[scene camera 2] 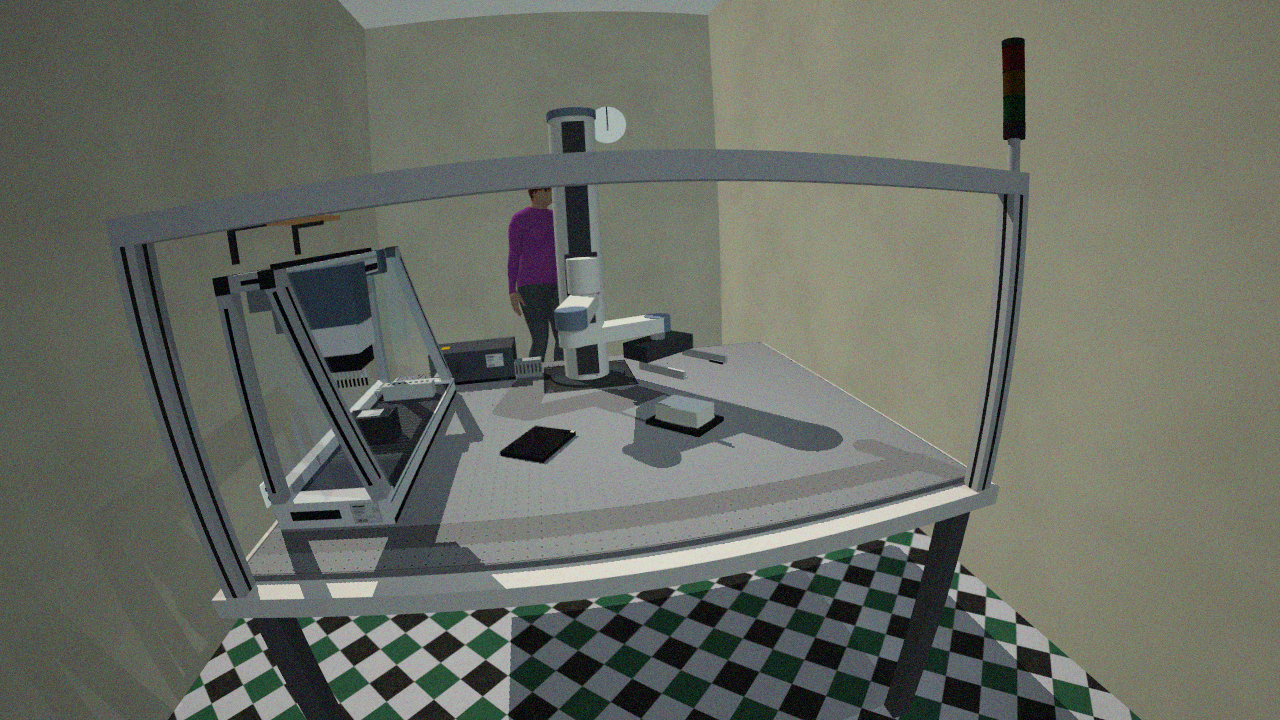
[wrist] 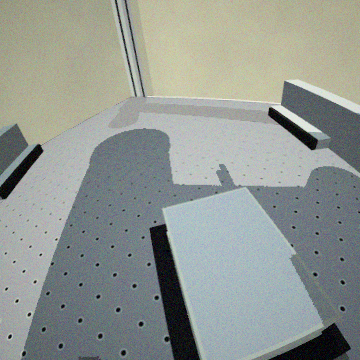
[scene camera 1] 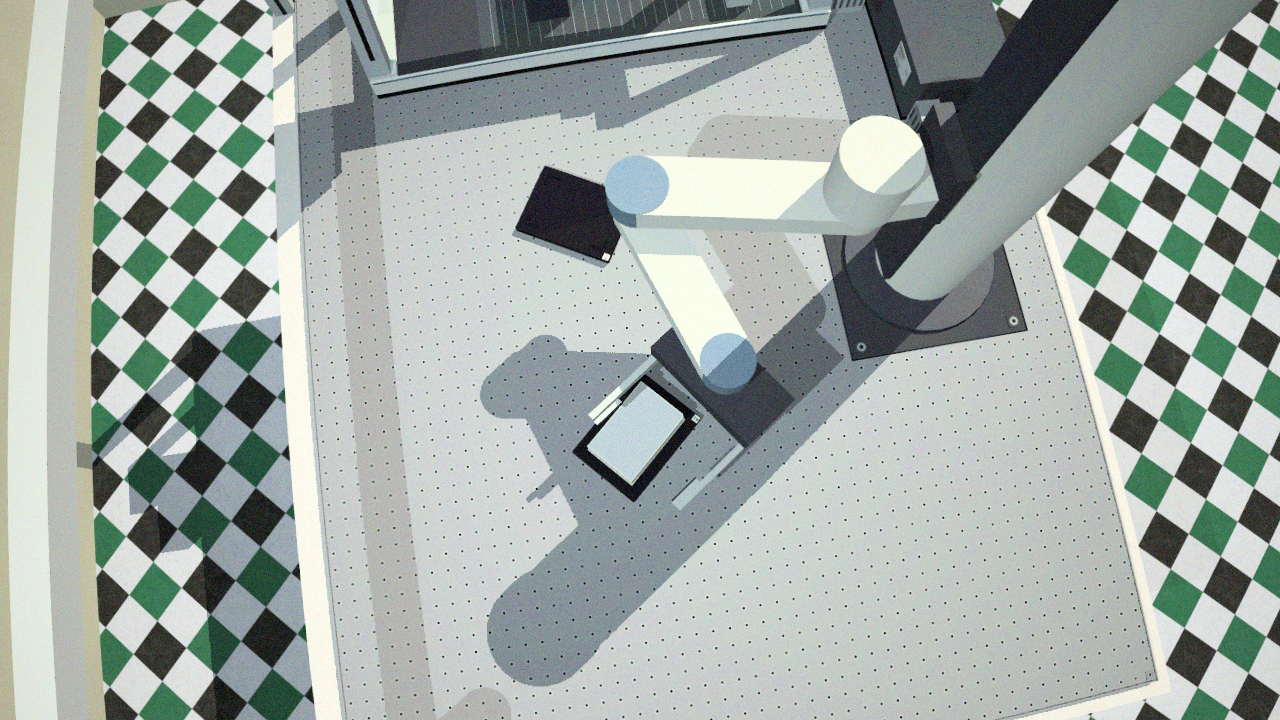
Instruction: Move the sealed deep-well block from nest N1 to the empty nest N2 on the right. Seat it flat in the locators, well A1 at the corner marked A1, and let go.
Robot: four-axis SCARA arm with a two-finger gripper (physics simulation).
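Places are measured from the arm's base along level axes (x ahead, y left, z up), in metres.
Pixels of known places: gripper, fingertip midpoint: [scene camera 2: 706, 367] [wrist: 150, 113] [scene camera 1: 633, 462]; arm's base, origin of the base link: [scene camera 2: 588, 378] [scene camera 1: 916, 260].
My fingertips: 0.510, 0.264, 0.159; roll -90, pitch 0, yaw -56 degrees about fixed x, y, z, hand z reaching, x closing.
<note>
Ahead of a thing's pixels: the offset from my fingertips to its top centre, as dx, dy, dz. "*": to the spot under its first point. Level surfaces: height alone.
The pale sealed block @[-0.010, -0.056, -0.092] [scene camera 1: 635, 436] [scene camera 2: 685, 411] [wrist: 240, 275] sits in the black nest N1 @[-0.010, -0.056, -0.131] [scene camera 1: 604, 469] [scene camera 2: 693, 430] [wrist: 171, 290]. The empty black nest N2 @[+0.028, -0.429, -0.131] [scene camera 1: 563, 214] [scene camera 2: 538, 443] lies nearer the glass enclosure, with a small white tag at one corner; it does not show in the wrist view. My gripper [scene camera 1: 639, 460] [scene camera 2: 703, 367] [wrist: 150, 113] is wide open and empty, well above the table. In scene camera 1 its fingers appear on opposite sides of the block, off-centre. In the wrist view the block is low and right of centre, turned relative to the fingers.
The arm's column [scene camera 1: 1020, 179] [scene camera 2: 586, 214] stands on a dark base plate. A glass-sided enclosure [scene camera 1: 608, 49] [scene camera 2: 384, 492] stands beyond N2. A dark box @[* -0.599, -0.582, -0.032] [scene camera 1: 939, 44] [scene camera 2: 483, 360] stands between enclosure and column. A grey frame [scene camera 2: 572, 170] spans above the perforated table @[dz -0.146] [scene camera 1: 895, 537]. The arm's shadow covers N1.
</note>
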